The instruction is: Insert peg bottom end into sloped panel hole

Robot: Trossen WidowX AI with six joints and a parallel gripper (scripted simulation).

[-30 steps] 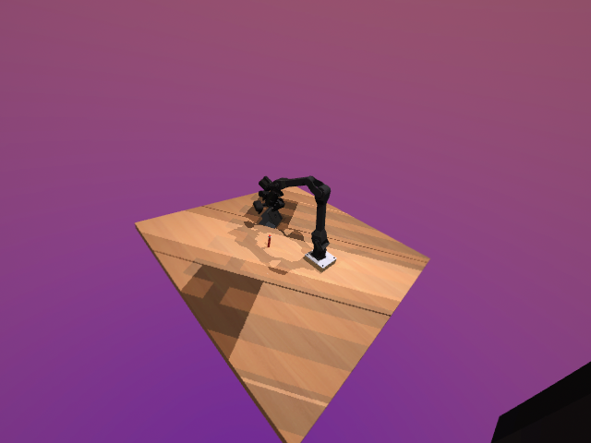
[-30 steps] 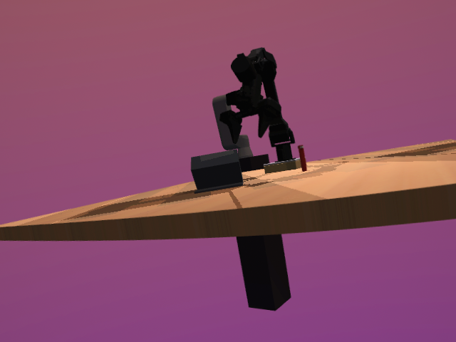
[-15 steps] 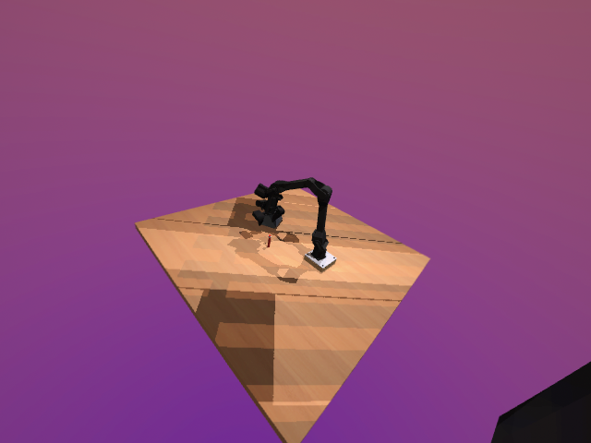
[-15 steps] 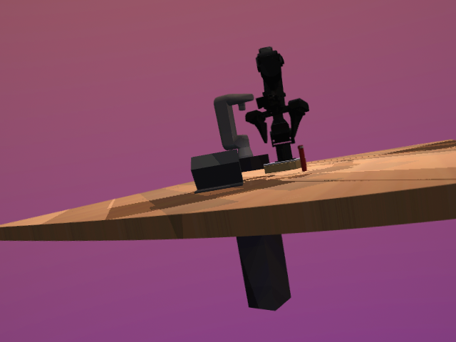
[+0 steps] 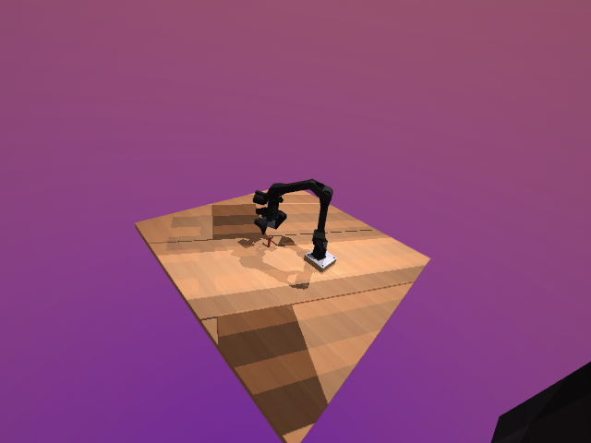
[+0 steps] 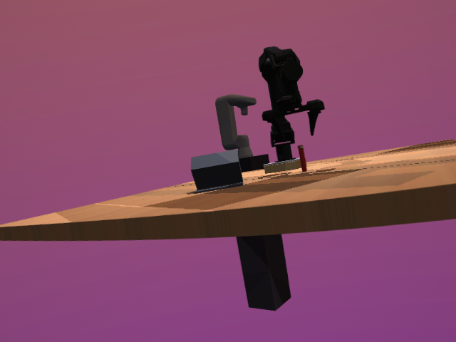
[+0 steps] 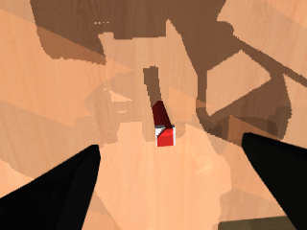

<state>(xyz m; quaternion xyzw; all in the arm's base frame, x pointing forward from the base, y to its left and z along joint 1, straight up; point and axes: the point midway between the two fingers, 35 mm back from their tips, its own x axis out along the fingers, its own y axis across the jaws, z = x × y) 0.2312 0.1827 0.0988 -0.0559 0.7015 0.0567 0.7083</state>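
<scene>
The peg is 40 mm below my gripper tip and 10 mm behind it. Round my gripper tip: sloped panel: 210 mm ahead, 160 mm to the right, 60 mm below.
</scene>
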